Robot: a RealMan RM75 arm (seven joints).
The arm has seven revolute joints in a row. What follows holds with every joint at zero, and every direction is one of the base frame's. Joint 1 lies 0.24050 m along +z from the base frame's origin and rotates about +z. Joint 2 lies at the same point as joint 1 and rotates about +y. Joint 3 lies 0.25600 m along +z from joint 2 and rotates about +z. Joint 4 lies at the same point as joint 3 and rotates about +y. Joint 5 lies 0.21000 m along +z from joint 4 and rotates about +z. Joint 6 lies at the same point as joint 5 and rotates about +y. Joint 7 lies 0.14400 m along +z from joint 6 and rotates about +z. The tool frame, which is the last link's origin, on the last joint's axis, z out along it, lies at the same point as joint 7; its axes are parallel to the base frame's.
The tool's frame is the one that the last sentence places.
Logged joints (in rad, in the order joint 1, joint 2, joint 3, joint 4, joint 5, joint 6, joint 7), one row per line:
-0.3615 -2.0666 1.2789 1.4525 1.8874 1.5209 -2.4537
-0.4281 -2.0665 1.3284 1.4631 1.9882 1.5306 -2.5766
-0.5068 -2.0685 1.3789 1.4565 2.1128 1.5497 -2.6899
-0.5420 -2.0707 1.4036 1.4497 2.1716 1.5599 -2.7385
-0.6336 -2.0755 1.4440 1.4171 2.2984 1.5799 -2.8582
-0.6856 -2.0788 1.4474 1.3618 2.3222 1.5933 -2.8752
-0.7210 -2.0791 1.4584 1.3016 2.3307 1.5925 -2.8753
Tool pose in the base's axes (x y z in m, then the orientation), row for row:
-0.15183 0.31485 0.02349 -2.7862 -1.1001 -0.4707
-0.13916 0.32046 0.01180 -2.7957 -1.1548 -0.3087
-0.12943 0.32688 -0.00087 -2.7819 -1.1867 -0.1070
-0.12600 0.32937 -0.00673 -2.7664 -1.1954 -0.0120
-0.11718 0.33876 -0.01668 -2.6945 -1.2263 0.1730
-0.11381 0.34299 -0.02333 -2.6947 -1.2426 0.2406
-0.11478 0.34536 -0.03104 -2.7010 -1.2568 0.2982
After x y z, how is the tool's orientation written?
As a rotation vector, in radians.
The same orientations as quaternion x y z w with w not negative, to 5 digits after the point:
-0.91748 -0.36226 -0.15500 0.05463
-0.91831 -0.37932 -0.10140 0.05051
-0.91771 -0.39147 -0.03530 0.05760
-0.91608 -0.39585 -0.00397 0.06393
-0.90510 -0.41192 0.05811 0.08794
-0.90207 -0.41597 0.08054 0.08213
-0.89969 -0.41863 0.09933 0.07374

